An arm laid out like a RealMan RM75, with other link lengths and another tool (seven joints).
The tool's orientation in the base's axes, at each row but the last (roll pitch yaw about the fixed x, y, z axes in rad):
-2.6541, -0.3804, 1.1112
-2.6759, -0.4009, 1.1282
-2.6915, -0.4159, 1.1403
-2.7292, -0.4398, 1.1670
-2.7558, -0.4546, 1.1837
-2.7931, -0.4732, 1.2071
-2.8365, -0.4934, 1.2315
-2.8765, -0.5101, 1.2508
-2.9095, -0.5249, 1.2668
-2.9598, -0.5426, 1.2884
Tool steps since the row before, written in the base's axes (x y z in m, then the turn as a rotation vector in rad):
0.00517, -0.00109, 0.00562, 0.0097, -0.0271, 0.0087
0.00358, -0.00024, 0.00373, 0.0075, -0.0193, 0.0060
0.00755, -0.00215, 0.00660, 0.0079, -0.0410, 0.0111
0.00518, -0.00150, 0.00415, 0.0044, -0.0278, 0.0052
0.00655, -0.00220, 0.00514, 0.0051, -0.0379, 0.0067
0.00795, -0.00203, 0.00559, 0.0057, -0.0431, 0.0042
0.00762, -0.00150, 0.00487, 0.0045, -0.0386, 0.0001
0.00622, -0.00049, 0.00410, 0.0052, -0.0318, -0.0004
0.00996, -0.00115, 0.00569, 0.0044, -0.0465, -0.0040
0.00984, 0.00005, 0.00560, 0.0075, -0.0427, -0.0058
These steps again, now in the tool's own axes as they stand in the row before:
0.00331, 0.00231, -0.00658, -0.0153, 0.0110, -0.0234
0.00267, 0.00167, -0.00411, -0.0108, 0.0085, -0.0167
0.00376, 0.00457, -0.00838, -0.0266, 0.0115, -0.0321
0.00236, 0.00351, -0.00533, -0.0194, 0.0078, -0.0196
0.00265, 0.00472, -0.00670, -0.0269, 0.0099, -0.0262
0.00338, 0.00611, -0.00706, -0.0321, 0.0122, -0.0270
0.00329, 0.00620, -0.00589, -0.0307, 0.0113, -0.0210
0.00330, 0.00510, -0.00434, -0.0251, 0.0109, -0.0170
0.00448, 0.00867, -0.00614, -0.0393, 0.0135, -0.0218
0.00528, 0.00867, -0.00501, -0.0363, 0.0161, -0.0183

